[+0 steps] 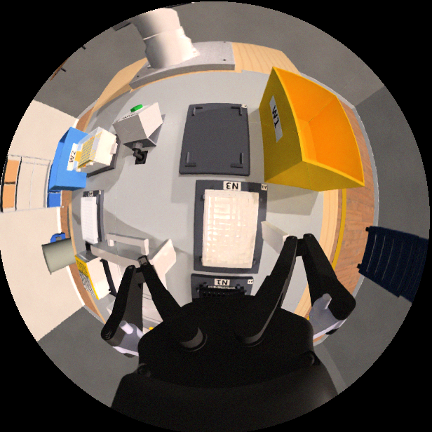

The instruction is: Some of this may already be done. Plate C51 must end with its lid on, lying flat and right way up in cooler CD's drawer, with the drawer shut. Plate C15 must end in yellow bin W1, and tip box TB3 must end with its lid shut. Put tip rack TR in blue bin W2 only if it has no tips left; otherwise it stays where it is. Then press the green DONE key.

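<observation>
My gripper is open and empty, its pale finger pads above and either side of a whitish plate on nest N3. Its name and lid state cannot be told. Another white plate is on a dark nest at the left. Yellow bin W1 is at the right, blue bin W2 at the far left. A white box with a yellow tip grid is beside W2; a yellow dotted grid is at lower left. Cooler drawer front, white with a handle, is partly hidden; its opening is unclear. The green key is on a grey box.
A dark tray with corner brackets lies behind N3. Nest N1 is partly hidden by the gripper. A black knob is before the key box. The arm base is at the back. A grey cylinder is at far left.
</observation>
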